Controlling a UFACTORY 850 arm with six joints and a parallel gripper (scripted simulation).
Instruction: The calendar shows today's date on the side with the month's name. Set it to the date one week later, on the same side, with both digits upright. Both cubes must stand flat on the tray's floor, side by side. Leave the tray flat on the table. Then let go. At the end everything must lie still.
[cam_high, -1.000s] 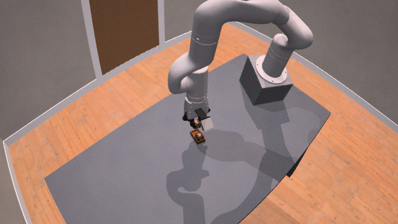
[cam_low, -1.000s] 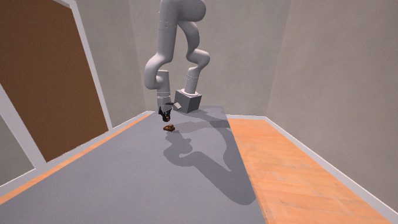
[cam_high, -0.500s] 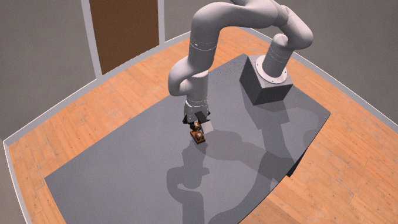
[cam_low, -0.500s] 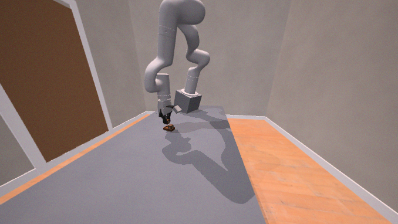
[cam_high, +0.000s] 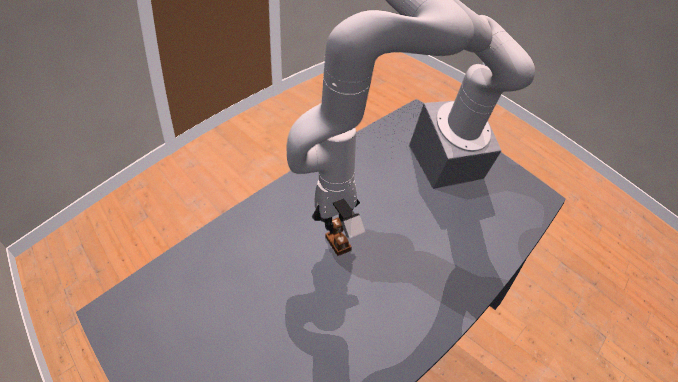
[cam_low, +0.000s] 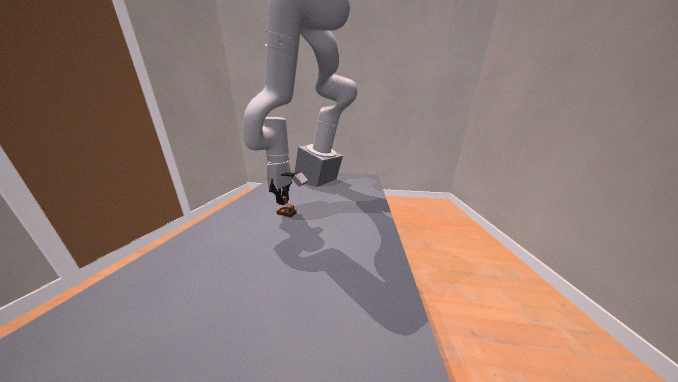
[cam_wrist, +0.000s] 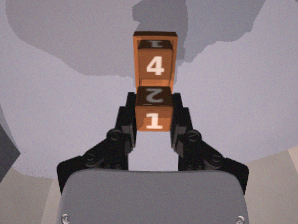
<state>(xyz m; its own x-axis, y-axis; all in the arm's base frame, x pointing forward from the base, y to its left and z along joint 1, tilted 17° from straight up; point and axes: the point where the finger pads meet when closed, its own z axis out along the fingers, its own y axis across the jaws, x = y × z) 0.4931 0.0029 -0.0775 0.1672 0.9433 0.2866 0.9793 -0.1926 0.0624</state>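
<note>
My hand is 1 cm above the number cube. Also, from my hand: brown wooden calendar tray (2 cm to the left, 6 cm below).
</note>
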